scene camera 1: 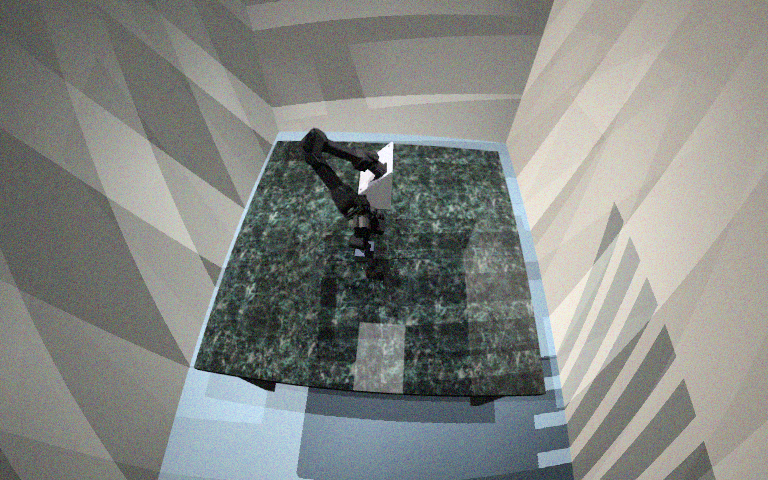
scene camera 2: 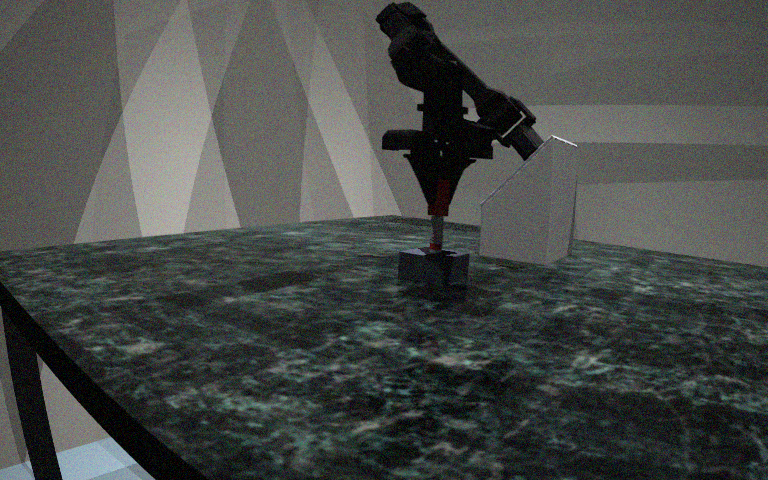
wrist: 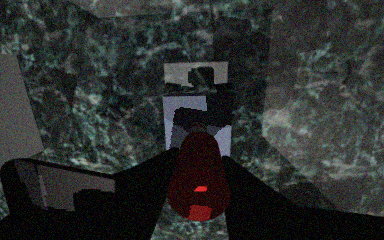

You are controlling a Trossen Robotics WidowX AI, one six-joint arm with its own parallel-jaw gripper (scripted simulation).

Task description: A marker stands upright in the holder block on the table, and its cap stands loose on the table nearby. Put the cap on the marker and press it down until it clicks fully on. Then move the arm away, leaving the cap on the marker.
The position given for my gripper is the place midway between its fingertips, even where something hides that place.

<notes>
My gripper (scene camera 2: 438, 204) holds a red cap. Also in view: a dark holder block (scene camera 2: 430, 270).
My gripper is seen too in the wrist view (wrist: 199, 157).
</notes>
